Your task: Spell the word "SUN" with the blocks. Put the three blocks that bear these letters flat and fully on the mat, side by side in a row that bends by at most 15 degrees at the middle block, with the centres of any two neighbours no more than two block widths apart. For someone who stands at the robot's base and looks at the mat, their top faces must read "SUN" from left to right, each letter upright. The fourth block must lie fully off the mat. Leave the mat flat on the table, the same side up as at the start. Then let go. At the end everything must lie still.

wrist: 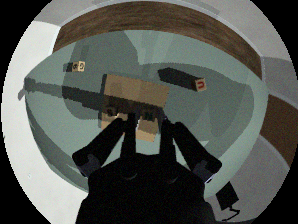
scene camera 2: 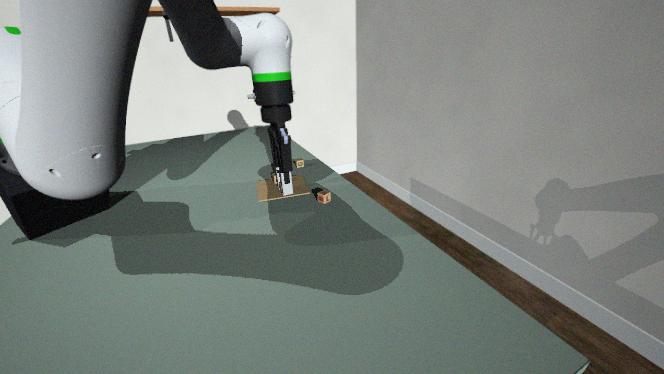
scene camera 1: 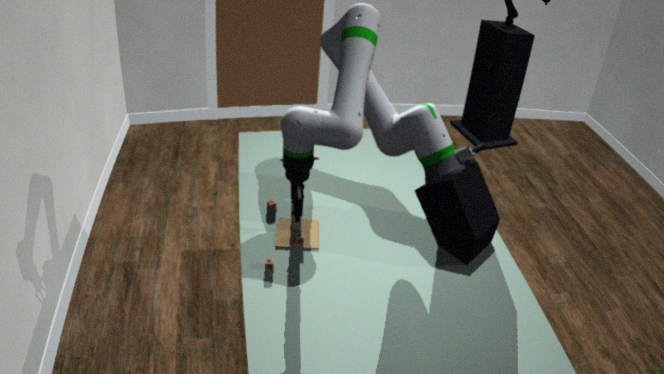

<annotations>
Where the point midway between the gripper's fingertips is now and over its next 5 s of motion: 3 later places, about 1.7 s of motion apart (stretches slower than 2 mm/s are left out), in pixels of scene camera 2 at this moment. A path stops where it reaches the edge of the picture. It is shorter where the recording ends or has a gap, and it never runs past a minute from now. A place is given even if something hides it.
My gripper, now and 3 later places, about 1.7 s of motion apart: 285, 191; 282, 152; 322, 174; 323, 190
</annotations>
